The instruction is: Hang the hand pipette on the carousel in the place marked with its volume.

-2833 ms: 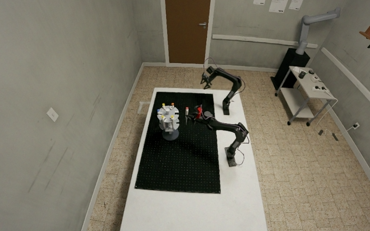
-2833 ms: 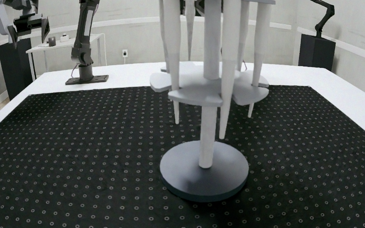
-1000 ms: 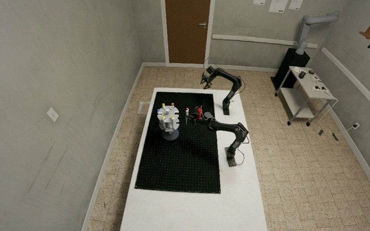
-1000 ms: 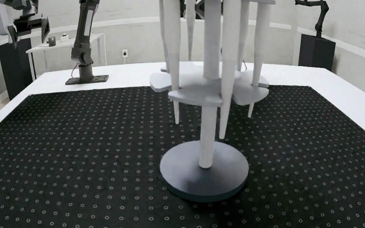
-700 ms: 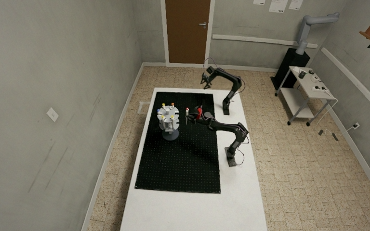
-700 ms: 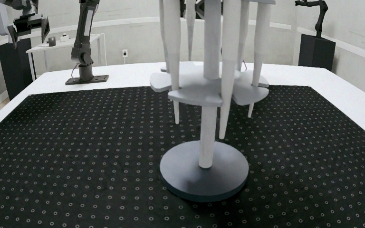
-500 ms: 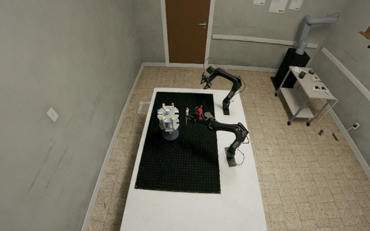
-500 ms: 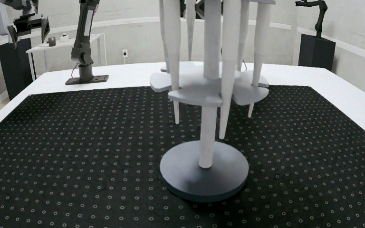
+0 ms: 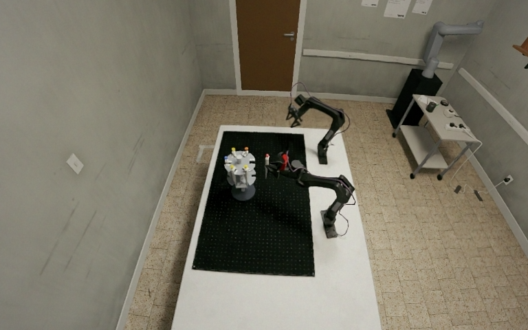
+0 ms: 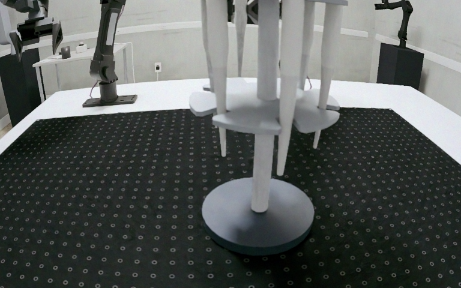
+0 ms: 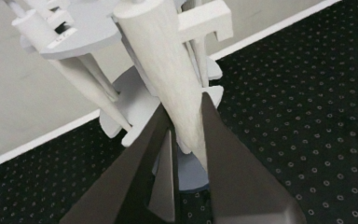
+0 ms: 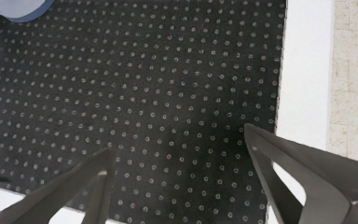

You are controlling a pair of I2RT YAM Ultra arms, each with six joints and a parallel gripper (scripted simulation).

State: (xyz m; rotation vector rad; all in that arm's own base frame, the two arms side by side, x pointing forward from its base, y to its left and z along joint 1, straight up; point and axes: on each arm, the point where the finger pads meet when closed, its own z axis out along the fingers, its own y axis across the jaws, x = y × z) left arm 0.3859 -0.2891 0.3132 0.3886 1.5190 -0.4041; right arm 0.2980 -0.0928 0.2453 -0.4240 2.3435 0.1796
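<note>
Now: the white pipette 20 mm below my left hand and 10 mm to the right of it.
</note>
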